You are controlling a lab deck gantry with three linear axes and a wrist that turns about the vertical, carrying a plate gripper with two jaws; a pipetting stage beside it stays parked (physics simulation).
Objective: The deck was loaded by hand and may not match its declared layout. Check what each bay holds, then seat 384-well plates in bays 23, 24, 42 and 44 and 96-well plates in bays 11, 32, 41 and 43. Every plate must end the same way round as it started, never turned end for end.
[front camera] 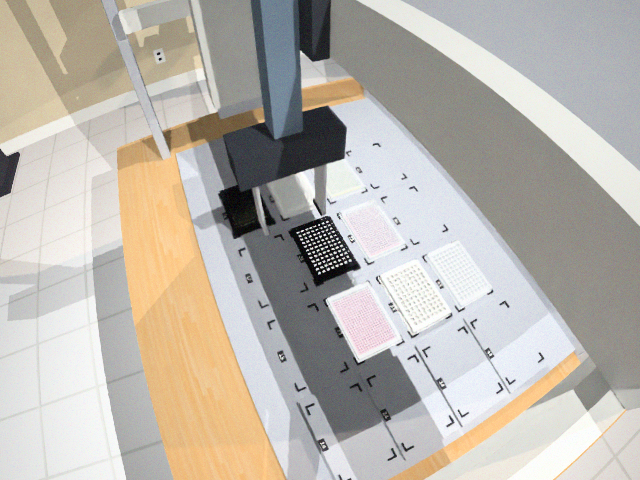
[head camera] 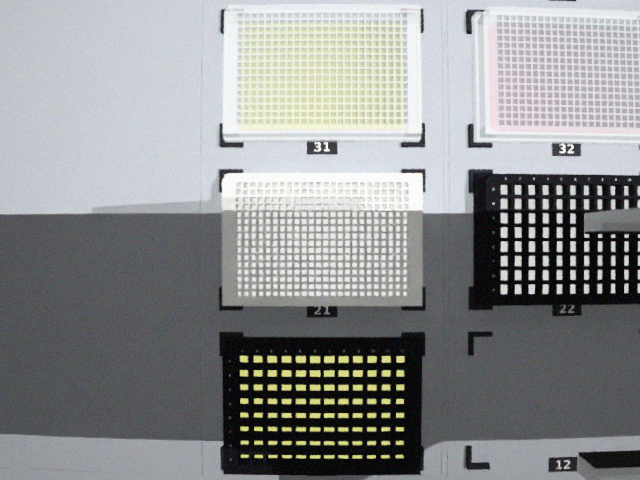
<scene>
A yellow 384-well plate shows in the front camera view and in the head camera view. A pink 384-well plate shows in the front camera view and in the head camera view. The same spot on the pink 384-well plate: [head camera: 548, 79] is [front camera: 365, 220]. One and the same spot on the yellow 384-well plate: [head camera: 286, 78] is [front camera: 328, 168].
</scene>
